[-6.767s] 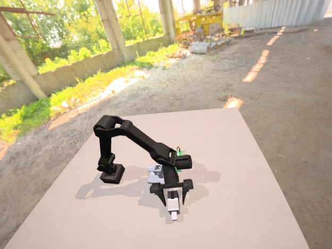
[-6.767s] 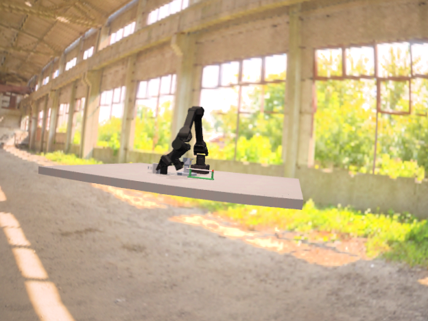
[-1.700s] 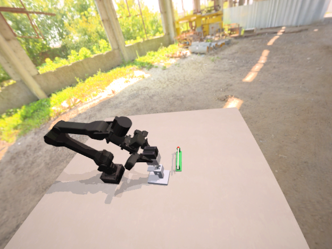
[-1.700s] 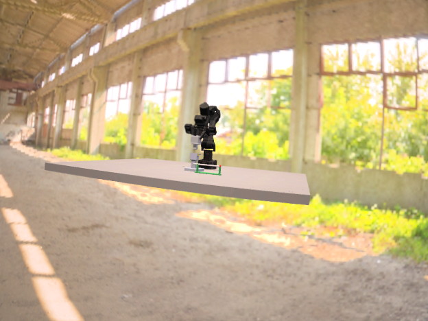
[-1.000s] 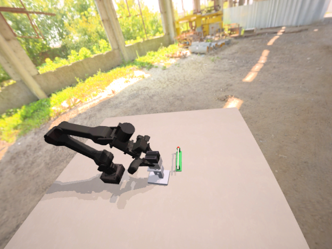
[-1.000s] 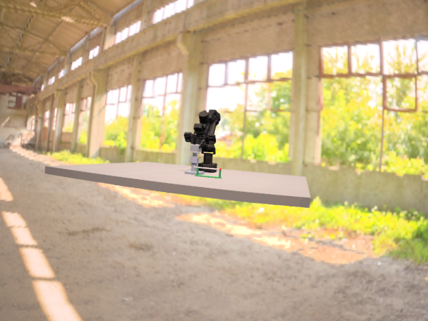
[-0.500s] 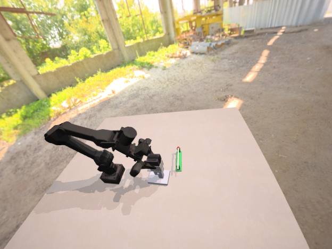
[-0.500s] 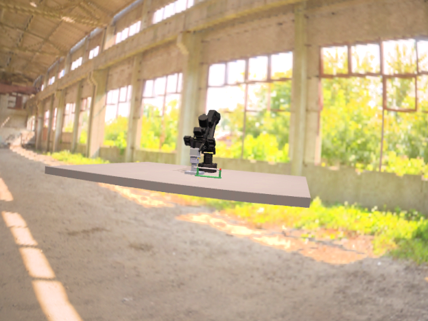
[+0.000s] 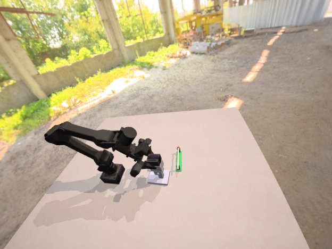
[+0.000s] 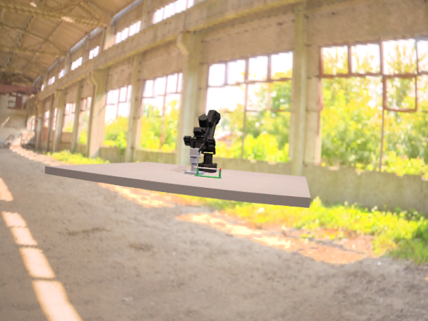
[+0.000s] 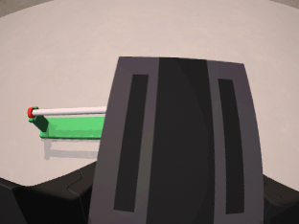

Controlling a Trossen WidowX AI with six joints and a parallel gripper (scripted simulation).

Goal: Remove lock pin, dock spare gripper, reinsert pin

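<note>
The spare gripper lies 10 mm behind my gripper tip. Round my gripper tip: green cradle: 100 mm ahead, 90 mm to the left, 110 mm below; grey mount: 10 mm behind, 10 mm to the left, 80 mm below.
</note>
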